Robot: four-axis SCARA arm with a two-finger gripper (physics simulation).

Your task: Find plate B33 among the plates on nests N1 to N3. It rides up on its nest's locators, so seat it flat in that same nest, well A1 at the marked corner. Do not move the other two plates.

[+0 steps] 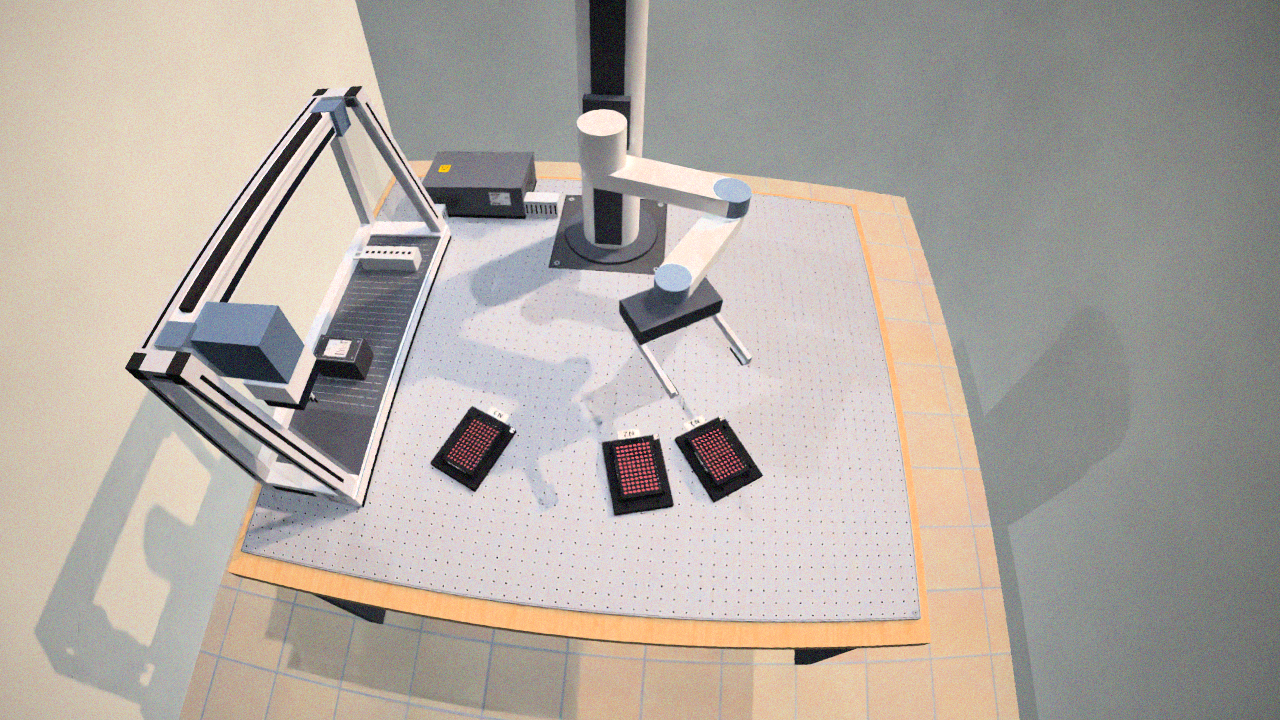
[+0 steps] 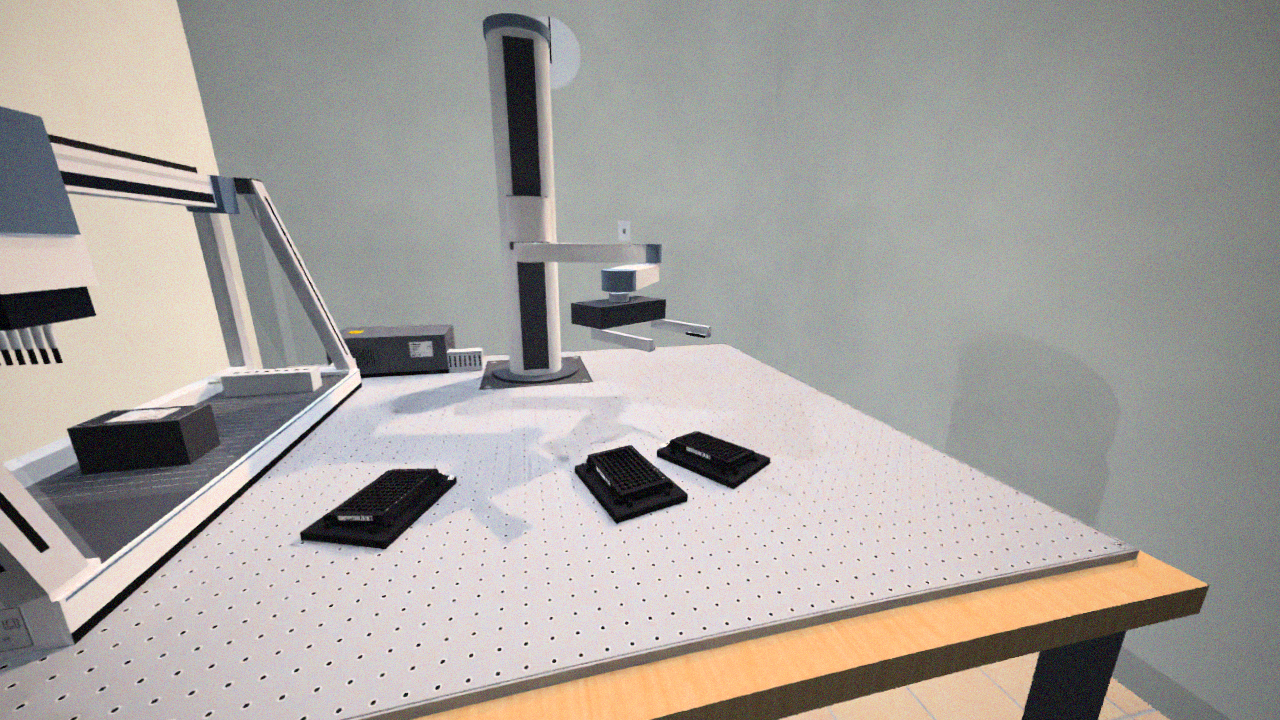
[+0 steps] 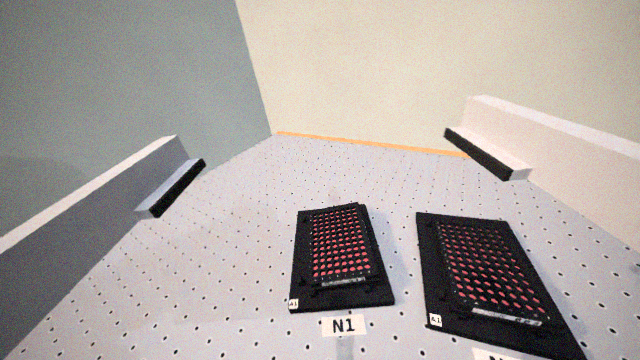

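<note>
Nest N1 (image 1: 716,493) (image 2: 738,480) (image 3: 345,303) bears a plate (image 1: 718,454) (image 2: 716,445) (image 3: 341,243) with red wells. Nest N2 (image 1: 642,507) (image 2: 626,514) (image 3: 470,327) bears a second plate (image 1: 638,465) (image 2: 631,470) (image 3: 490,270). The third nest (image 1: 474,483) (image 2: 344,539), at the left, bears a third plate (image 1: 476,445) (image 2: 389,497). The plate labels are too blurred to read surely, so B33 and any tilt are unclear. My gripper (image 1: 708,376) (image 2: 680,338) (image 3: 318,134) is open and empty, high above the table, on the column side of nest N1.
A gantry frame (image 1: 268,458) with a dark deck stands at the left and holds a black box (image 1: 344,358). A grey box (image 1: 483,183) stands at the back, left of the arm's column (image 1: 608,214). The perforated table top (image 1: 787,555) has a wooden edge.
</note>
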